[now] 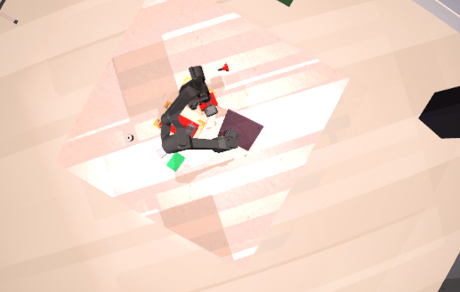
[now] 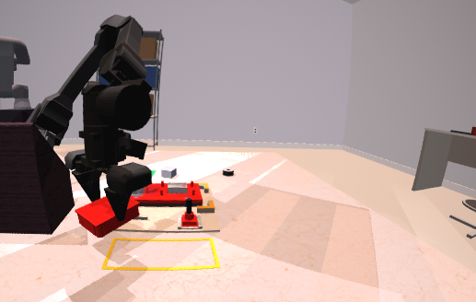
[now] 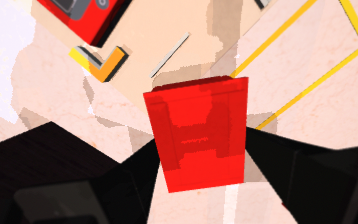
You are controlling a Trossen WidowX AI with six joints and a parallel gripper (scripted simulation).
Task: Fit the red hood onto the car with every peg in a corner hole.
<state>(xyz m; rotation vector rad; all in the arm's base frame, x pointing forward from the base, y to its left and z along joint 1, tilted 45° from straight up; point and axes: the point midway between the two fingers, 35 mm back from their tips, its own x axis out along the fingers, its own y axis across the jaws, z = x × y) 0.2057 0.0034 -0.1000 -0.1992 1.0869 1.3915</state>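
Now: gripper tip 10 cm short of the grey engine block, 20 cm to the right of it and 3 cm above it. From my gripper tip the other things lie so: orange-cornered jig 7 cm ahead, 17 cm to the left, 4 cm below; black post 14 cm ahead, 8 cm to the left, 2 cm below; red hood right at my gripper tip.
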